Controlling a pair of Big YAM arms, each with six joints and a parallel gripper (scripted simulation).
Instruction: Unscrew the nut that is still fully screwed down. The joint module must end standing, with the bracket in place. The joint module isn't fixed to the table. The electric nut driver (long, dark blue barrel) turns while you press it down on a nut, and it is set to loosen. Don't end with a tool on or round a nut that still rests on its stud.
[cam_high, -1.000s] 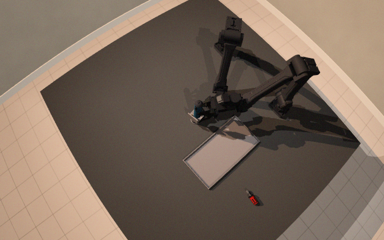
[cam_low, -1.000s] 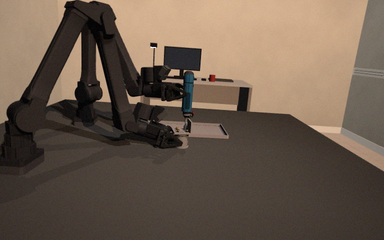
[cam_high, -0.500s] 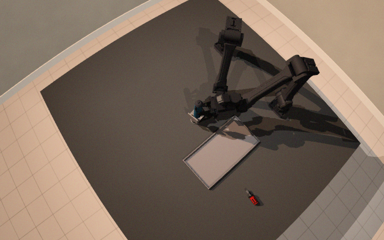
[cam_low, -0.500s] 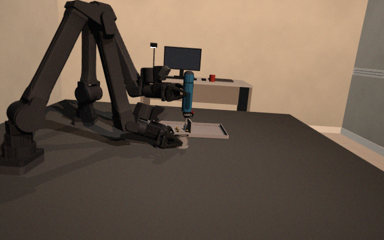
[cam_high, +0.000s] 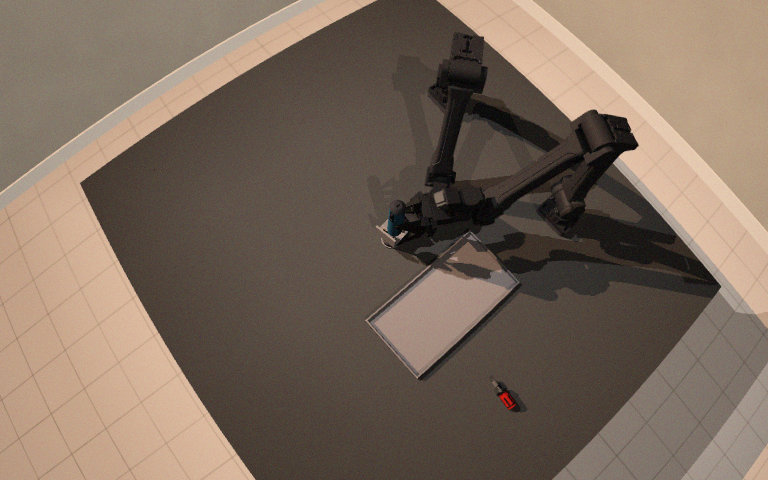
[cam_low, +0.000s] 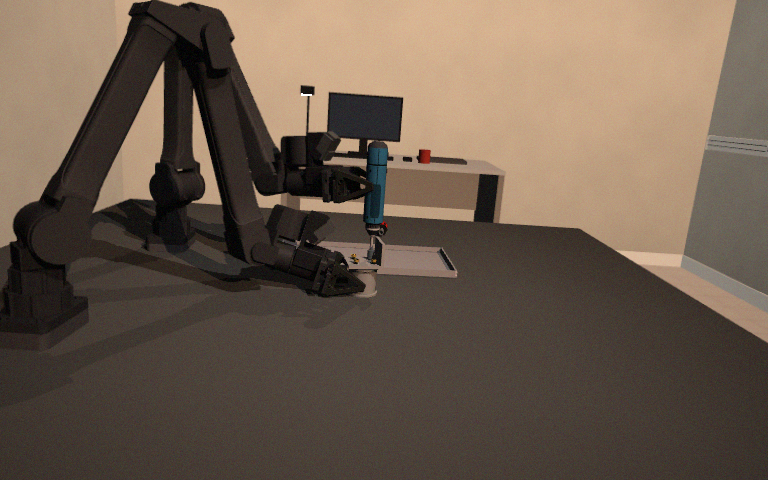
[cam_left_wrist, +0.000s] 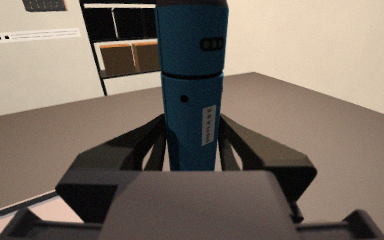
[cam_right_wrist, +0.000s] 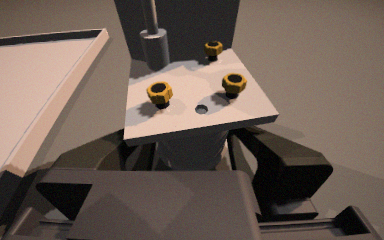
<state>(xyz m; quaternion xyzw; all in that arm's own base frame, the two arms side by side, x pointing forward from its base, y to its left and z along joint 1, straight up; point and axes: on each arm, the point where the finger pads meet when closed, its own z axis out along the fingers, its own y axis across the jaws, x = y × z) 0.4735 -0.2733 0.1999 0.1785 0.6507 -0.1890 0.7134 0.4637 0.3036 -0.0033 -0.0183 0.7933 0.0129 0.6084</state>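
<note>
The joint module lies 10 mm above my right hand. From my right hand the other things lie so: nut (50 mm above, 20 mm to the left, 20 mm ahead); grey bracket (50 mm above); tip (60 mm above, 20 mm to the left, 20 mm ahead).
</note>
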